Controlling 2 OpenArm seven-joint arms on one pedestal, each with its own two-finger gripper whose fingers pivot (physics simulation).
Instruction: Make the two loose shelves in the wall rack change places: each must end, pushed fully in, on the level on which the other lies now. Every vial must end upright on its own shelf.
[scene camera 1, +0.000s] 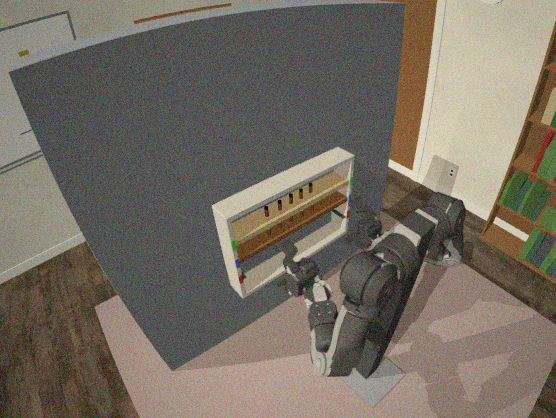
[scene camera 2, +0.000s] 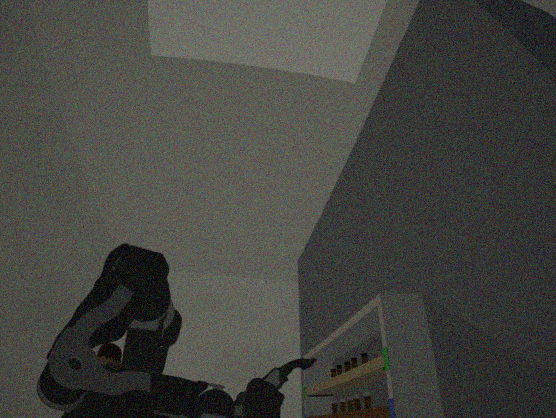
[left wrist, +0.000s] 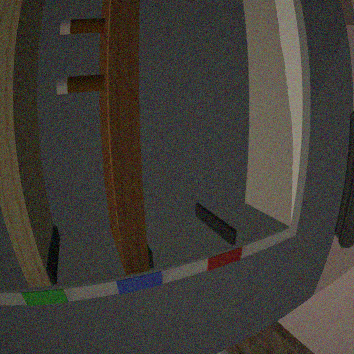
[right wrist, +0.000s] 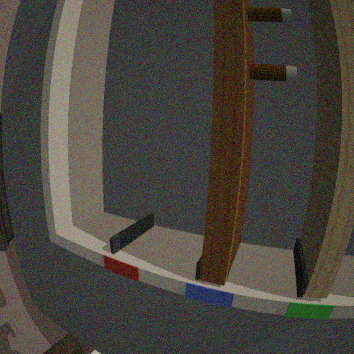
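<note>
In the white wall rack (scene camera 1: 285, 183), a pale wooden shelf (scene camera 1: 247, 227) (scene camera 2: 350, 377) (left wrist: 6, 150) (right wrist: 346, 150) lies at the green marks. Several dark-capped vials (scene camera 1: 291, 199) stand upright on it. Below, a red-brown shelf (scene camera 1: 260, 246) (left wrist: 125, 150) (right wrist: 227, 150) lies at the blue marks, with upright white-capped vials (left wrist: 86, 83) (right wrist: 268, 72). My left gripper (scene camera 1: 284, 263) is open and empty before the rack's lower left part. My right gripper (scene camera 1: 353, 223) is open and empty by its right side; its upper finger shows in scene camera 2. Lower fingers are partly hidden.
At the red marks, dark brackets (left wrist: 215, 223) (right wrist: 132, 233) stick out from the side walls with no shelf on them. The rack's bottom board (left wrist: 272, 110) (right wrist: 90, 130) lies below. A grey wall panel (scene camera 1: 200, 100) stands behind the rack. A bookcase (scene camera 1: 522, 127) stands far right.
</note>
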